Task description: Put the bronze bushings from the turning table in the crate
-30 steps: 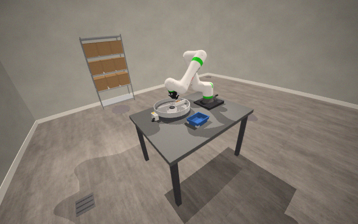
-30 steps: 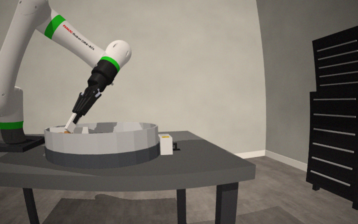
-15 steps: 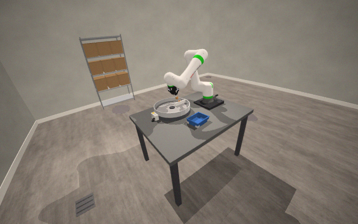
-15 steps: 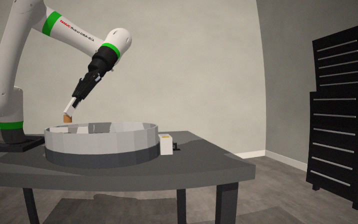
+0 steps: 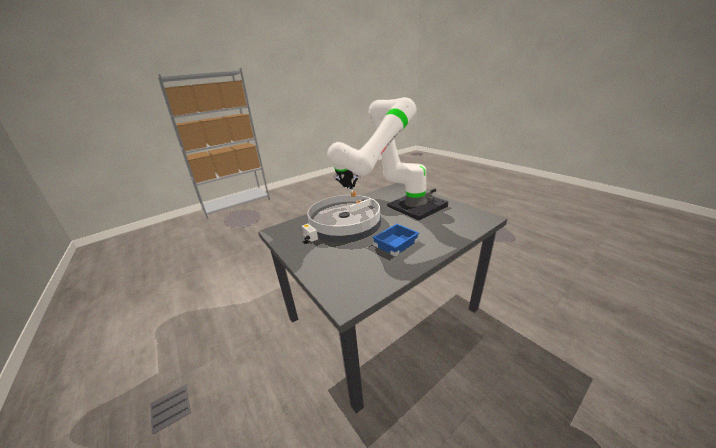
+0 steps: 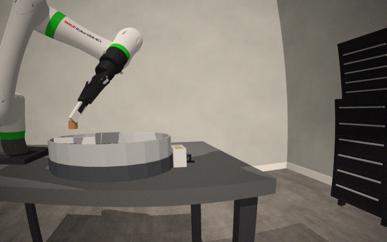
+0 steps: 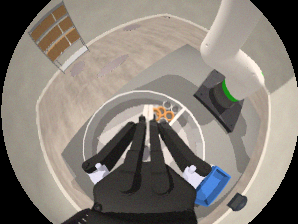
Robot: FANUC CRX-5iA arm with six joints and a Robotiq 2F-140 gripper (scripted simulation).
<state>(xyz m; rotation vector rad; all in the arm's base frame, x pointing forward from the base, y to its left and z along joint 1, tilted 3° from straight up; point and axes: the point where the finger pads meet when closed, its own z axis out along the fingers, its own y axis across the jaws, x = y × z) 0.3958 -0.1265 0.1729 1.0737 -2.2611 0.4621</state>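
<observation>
Now: hand 410 mm to the right of the blue crate, 160 mm above it and 30 mm past it. The rest, counted from my hand: round turning table 130 mm below, 80 mm ahead, 60 mm to the left.
</observation>
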